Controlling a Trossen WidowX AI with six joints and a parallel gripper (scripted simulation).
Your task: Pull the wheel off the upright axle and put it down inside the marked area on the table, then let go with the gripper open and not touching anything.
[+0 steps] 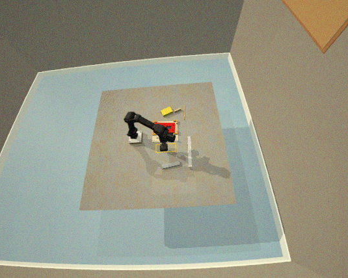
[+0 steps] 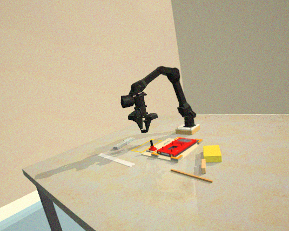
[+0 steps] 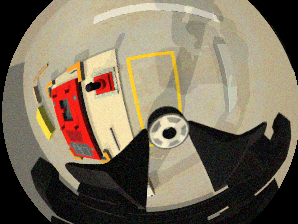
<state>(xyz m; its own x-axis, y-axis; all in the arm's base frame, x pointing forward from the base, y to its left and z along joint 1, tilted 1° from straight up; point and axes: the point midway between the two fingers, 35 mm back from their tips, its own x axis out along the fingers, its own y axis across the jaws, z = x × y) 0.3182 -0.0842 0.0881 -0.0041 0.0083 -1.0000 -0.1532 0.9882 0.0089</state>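
Now: gripper tip right at the pale wheel. Also, from my gripper tip: short wooden piece 70 mm ahead, 420 mm to the left, 80 mm below; then dark axle 50 mm ahead, 100 mm to the left, 60 mm below; then yellow block 40 mm behind, 400 mm to the left, 80 mm below.
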